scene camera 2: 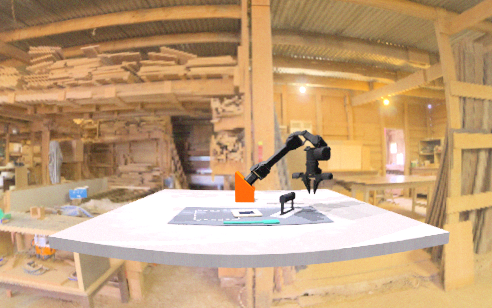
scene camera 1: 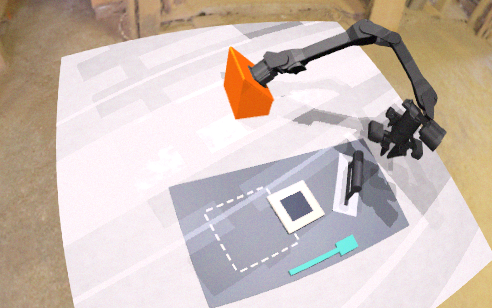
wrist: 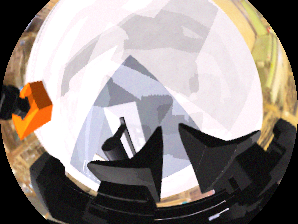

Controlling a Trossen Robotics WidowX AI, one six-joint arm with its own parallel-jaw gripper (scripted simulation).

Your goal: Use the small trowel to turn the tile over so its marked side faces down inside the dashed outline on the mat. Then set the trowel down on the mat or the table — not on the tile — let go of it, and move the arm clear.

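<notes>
My own gripper is here in what I see, and the wrist view shows it as well. I also see a tile.
</notes>
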